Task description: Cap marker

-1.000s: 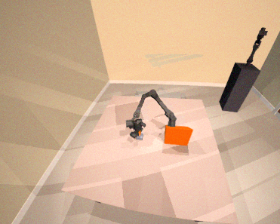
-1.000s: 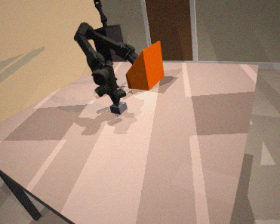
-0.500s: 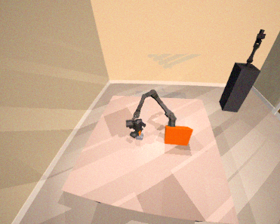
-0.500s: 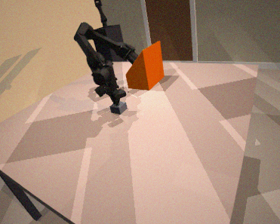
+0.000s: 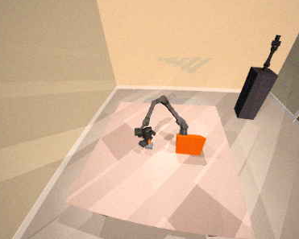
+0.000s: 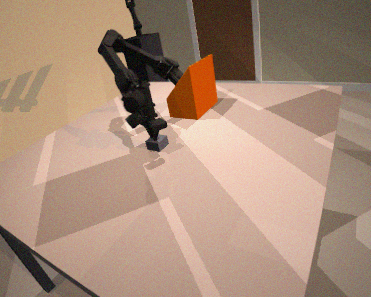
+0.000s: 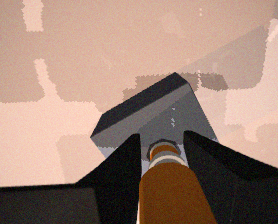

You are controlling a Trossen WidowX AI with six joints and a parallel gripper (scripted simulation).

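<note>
Now: gripper tip 50 mm below the orange cap and 10 mm past it. From my gripper tip the other things lie so: holder block (20 mm below, 10 mm behind).
</note>
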